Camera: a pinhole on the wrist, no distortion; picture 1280 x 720 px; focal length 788.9 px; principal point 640.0 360.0 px. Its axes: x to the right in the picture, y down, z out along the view. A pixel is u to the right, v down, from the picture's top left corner.
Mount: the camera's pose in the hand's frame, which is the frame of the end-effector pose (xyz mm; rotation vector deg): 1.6 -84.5 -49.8 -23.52 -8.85 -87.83
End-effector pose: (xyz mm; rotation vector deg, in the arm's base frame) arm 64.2 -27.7 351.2 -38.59 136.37 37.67
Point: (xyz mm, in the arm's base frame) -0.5 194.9 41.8
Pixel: 556 549
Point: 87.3 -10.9 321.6
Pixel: 358 216
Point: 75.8 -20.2 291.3
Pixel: 478 414
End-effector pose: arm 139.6 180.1 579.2 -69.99 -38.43 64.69
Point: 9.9 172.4 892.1
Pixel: outside the picture
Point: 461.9 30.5 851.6
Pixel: behind the camera
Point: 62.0 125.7 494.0
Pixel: outside the picture
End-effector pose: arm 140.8 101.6 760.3 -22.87 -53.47 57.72
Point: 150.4 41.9 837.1
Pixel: 967 85
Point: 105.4 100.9 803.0
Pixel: 427 315
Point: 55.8 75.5 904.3
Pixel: 851 334
